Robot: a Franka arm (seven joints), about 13 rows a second.
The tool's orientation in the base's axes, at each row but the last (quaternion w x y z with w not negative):
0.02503 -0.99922 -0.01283 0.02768
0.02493 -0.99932 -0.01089 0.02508
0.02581 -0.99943 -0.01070 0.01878
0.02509 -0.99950 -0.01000 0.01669
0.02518 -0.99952 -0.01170 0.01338
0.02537 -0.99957 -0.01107 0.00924
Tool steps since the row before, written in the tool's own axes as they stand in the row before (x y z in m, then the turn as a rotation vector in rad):
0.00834 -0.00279 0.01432 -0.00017 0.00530 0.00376
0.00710 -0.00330 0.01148 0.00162 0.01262 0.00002
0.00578 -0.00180 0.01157 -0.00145 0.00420 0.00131
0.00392 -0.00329 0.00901 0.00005 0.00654 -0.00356
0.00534 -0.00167 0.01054 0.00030 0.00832 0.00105
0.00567 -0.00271 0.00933 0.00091 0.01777 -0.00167
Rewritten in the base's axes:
0.00746 0.00372 -0.01459 -0.00025 -0.00511 -0.00401
0.00644 0.00402 -0.01164 0.00188 -0.01256 -0.00074
0.00530 0.00252 -0.01167 -0.00141 -0.00416 -0.00147
0.00355 0.00382 -0.00896 0.00030 -0.00671 0.00322
0.00501 0.00232 -0.01058 0.00046 -0.00825 -0.00148
0.00543 0.00331 -0.00928 0.00133 -0.01781 0.00075

